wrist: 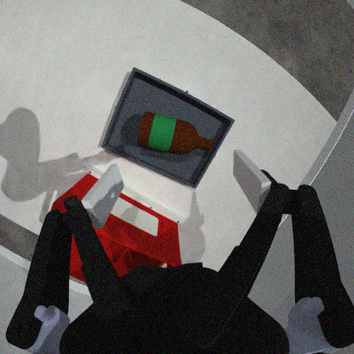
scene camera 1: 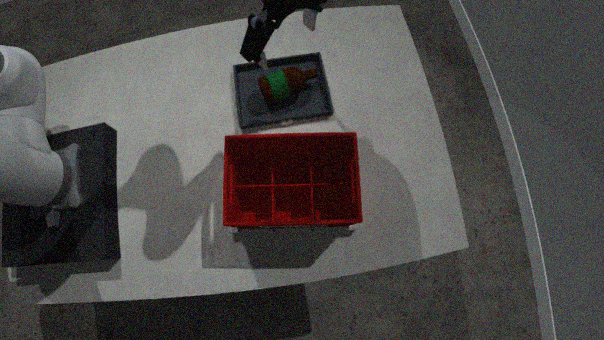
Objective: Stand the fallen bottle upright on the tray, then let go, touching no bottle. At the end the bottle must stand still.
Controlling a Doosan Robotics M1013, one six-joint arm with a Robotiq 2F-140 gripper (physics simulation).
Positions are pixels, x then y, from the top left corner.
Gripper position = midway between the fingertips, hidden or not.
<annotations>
gripper: wrist 175, 168; scene camera 1 285, 44
</annotations>
